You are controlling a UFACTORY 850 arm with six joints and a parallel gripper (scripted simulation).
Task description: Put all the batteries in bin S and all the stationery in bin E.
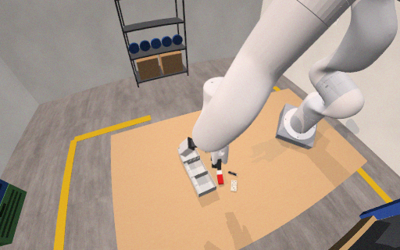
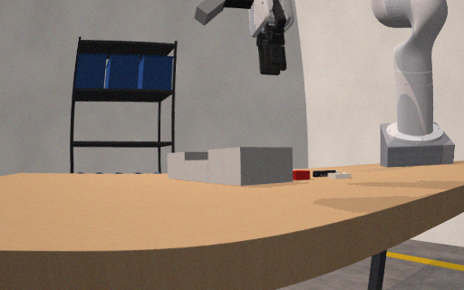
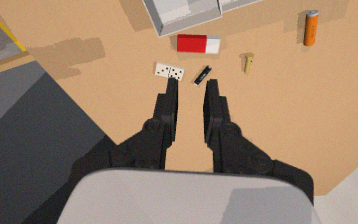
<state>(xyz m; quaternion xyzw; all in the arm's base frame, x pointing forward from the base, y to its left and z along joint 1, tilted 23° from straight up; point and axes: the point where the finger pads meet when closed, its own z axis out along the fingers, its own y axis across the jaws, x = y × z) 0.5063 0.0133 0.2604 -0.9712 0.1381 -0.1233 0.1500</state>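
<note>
Right now my hand is 10 cm past the black battery and 18 cm above it. The rest, counted from my hand: bin: 6 cm ahead, 8 cm to the right, 16 cm below; then eraser: 4 cm behind, 1 cm to the right, 18 cm below; then white domino: 8 cm behind, 6 cm to the left, 18 cm below.
</note>
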